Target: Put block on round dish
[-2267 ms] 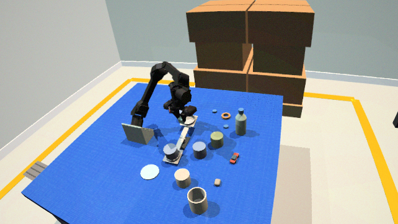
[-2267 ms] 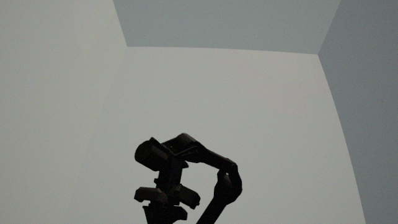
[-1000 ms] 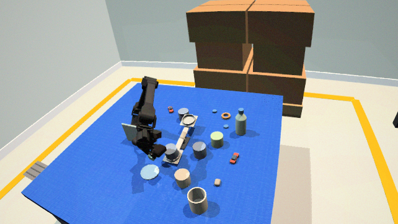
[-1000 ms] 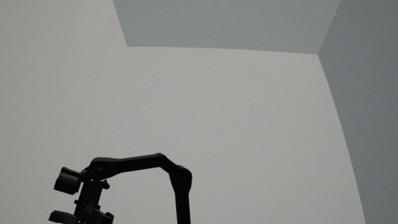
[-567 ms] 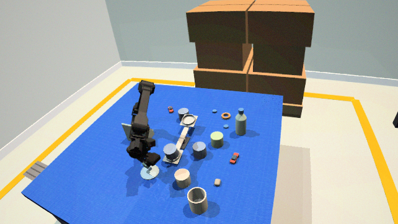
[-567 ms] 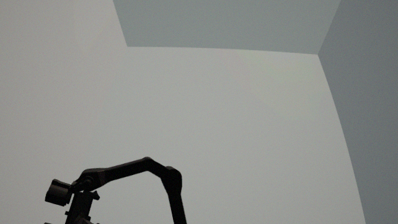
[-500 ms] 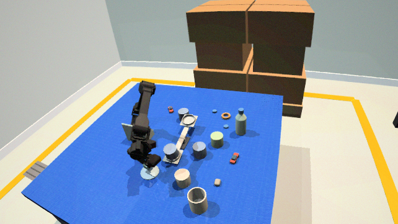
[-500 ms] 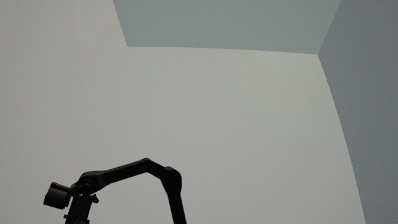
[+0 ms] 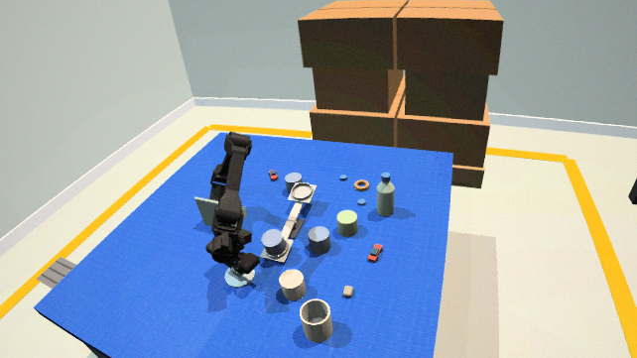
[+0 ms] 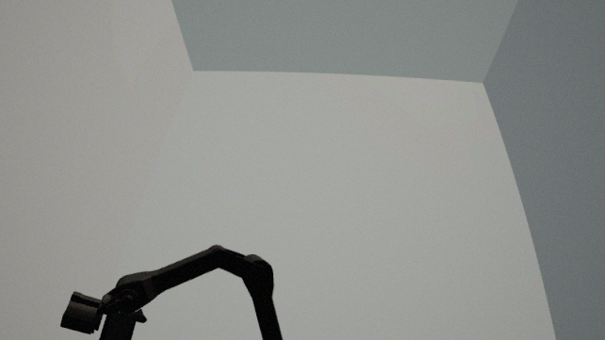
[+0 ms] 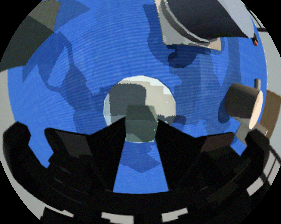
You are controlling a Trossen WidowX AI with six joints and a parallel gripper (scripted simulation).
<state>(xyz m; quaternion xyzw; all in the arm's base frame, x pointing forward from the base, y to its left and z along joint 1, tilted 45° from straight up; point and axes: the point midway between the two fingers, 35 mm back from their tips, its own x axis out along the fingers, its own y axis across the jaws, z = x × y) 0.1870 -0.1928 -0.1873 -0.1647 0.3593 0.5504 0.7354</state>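
Right now the pale round dish is 20 mm below my gripper tip. Round my gripper tip: beige cylinder (190 mm ahead, 50 mm to the right, 20 mm above); grey balance (120 mm ahead, 240 mm to the left); beige cup (300 mm ahead, 150 mm to the right, 20 mm above).
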